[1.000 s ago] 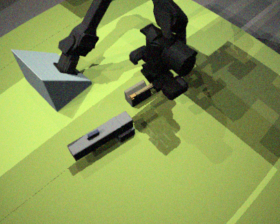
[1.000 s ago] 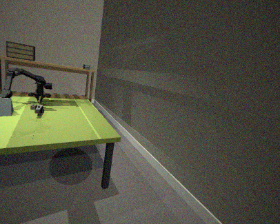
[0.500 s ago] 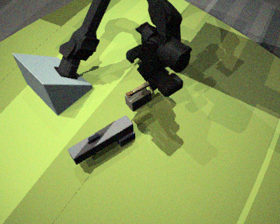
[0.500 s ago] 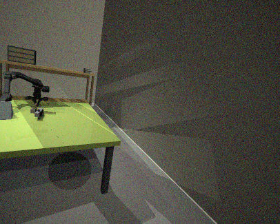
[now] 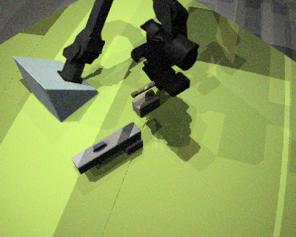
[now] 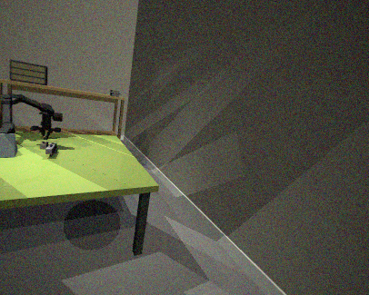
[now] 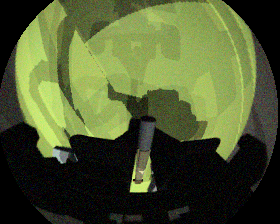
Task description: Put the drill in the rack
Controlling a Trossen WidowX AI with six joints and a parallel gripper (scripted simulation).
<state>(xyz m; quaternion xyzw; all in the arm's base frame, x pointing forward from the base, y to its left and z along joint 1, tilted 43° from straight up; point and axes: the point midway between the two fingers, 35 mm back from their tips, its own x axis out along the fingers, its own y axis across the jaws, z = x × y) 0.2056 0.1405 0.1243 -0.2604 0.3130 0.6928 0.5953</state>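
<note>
Right now the drill is 4 cm to the right of my gripper tip and 3 cm above it. From my gripper tip the other things lie so: rack (5 cm to the right, 3 cm below); blue key (24 cm to the right, 7 cm ahead); long grey housing (22 cm to the right, 7 cm ahead, 1 cm below).
</note>
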